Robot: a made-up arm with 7 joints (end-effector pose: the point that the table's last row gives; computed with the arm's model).
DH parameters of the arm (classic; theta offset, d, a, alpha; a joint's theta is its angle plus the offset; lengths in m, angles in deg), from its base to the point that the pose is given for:
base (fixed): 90 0.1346 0 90
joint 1: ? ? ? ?
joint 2: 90 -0.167 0.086 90
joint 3: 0 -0.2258 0.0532 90
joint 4: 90 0.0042 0.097 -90
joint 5: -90 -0.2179 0.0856 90
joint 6: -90 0.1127 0.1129 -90
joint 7: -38.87 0 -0.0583 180
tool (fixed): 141.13 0.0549 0 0
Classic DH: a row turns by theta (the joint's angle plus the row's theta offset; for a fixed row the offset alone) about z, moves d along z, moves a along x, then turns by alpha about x.
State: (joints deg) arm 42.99 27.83 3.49 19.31 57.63 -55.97 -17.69
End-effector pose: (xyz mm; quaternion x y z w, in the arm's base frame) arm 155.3 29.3 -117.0 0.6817 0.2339 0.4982 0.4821
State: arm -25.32 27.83 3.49 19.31 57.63 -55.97 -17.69
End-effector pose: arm 155.3 -223.0 14.4 0.2934 0.4733 0.2810 0.7817
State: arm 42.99 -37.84 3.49 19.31 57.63 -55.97 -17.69
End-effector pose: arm 73.9 297.2 132.7 0.8497 0.1044 -0.0246 0.5162
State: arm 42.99 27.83 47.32 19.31 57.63 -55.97 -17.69
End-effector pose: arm 192.7 -78.4 27.5 0.6160 0.5736 0.3654 0.3975
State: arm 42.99 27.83 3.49 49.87 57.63 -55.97 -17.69
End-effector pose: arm 196.2 113.8 -45.6 0.7835 0.1819 0.2635 0.5325
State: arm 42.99 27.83 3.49 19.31 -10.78 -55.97 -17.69
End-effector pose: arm 161.6 -29.8 -74.1 0.2627 0.4078 0.3227 0.8128
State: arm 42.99 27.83 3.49 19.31 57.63 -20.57 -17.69
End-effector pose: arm 96.7 38.5 -117.6 0.7492 0.0371 0.2988 0.5900
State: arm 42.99 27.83 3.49 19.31 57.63 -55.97 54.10
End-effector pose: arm 167.8 61.2 -176.2 0.4151 0.5891 0.1209 0.6827
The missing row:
joint 1: 0 0.3984 0.0961 -90
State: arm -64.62 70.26 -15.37 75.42 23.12 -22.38 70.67
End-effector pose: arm 314.7 -288.7 104.2 -0.2596 -0.0244 -0.5981 0.7578
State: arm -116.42 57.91 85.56 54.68 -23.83 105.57 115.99
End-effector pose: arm 368.9 183.2 212.1 -0.7233 -0.4195 0.2482 0.4891
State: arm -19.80 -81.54 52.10 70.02 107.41 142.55 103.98
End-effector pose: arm 443.7 21.3 -277.3 0.1733 0.7252 -0.1430 0.6509
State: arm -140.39 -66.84 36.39 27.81 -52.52 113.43 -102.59
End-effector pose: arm 3.7 -311.3 -39.1 0.7304 -0.6305 0.0666 0.2540
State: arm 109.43 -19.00 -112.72 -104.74 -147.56 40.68 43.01
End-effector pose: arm 74.3 437.4 -107.9 -0.8605 -0.4439 -0.2484 0.0283
